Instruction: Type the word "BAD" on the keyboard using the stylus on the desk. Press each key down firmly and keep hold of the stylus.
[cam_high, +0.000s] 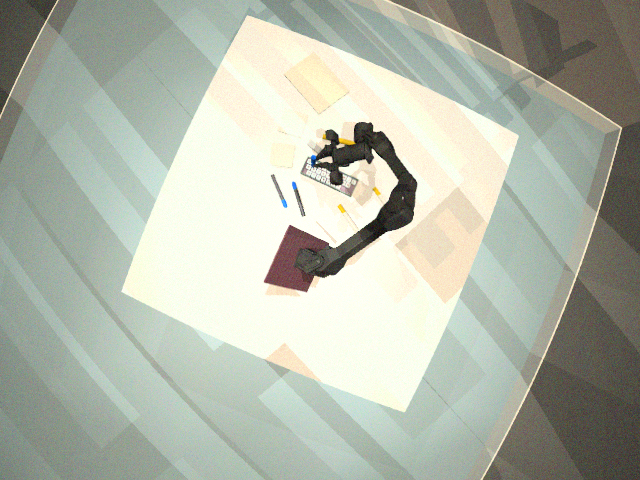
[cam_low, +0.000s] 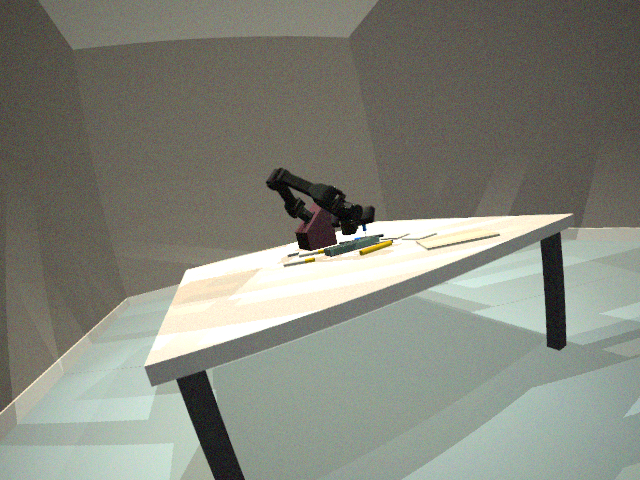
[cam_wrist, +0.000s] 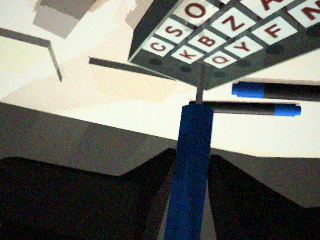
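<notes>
My gripper tip is now 9 cm short of the grey block, 8 cm above it and 2 cm to the right of it. From my gripper tip the other things lie so: yellow bar 14 cm ahead, 8 cm below, 7 cm to the right; stylus 1 cm below.
</notes>
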